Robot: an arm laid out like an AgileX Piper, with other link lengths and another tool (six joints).
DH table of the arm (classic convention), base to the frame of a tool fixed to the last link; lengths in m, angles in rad. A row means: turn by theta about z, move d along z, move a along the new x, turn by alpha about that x. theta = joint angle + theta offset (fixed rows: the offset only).
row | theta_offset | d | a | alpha
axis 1 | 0 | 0.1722 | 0 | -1.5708
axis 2 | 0.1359 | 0 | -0.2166 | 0
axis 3 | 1.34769 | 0 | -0.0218 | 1.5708
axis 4 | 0 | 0.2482 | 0 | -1.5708
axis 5 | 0 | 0 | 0 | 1.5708
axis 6 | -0.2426 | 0.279 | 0.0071 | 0.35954
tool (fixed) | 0 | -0.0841 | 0 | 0
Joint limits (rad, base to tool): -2.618..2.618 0..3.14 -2.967..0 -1.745..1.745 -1.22..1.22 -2.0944..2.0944
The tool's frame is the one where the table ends.
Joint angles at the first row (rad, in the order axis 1, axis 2, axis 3, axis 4, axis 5, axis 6):
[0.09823 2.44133 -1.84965 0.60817 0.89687 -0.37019]
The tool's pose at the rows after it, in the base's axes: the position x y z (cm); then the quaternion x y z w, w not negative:
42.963 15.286 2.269 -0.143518 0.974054 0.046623 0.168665
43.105 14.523 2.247 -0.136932 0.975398 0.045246 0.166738
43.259 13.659 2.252 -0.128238 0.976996 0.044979 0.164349
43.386 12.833 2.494 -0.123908 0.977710 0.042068 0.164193
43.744 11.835 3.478 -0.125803 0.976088 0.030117 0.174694
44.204 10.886 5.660 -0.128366 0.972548 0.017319 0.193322
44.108 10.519 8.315 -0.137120 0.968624 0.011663 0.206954
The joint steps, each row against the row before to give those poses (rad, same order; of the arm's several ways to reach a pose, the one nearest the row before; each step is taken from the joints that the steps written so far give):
[-0.00954 0.00000 0.00001 -0.00115 0.00476 -0.00001]
[-0.01749 0.00001 -0.00005 -0.00263 0.00550 0.00004]
[-0.02079 -0.00003 0.00008 0.00002 0.00701 -0.00005]
[-0.01783 -0.00709 -0.00006 -0.00779 0.00911 0.00002]
[-0.01563 -0.02836 0.00003 -0.02629 0.00559 0.00001]
[-0.01459 -0.05588 -0.00001 -0.02884 0.01512 0.00532]
[-0.00596 -0.06564 0.00001 -0.02101 0.03892 0.00548]

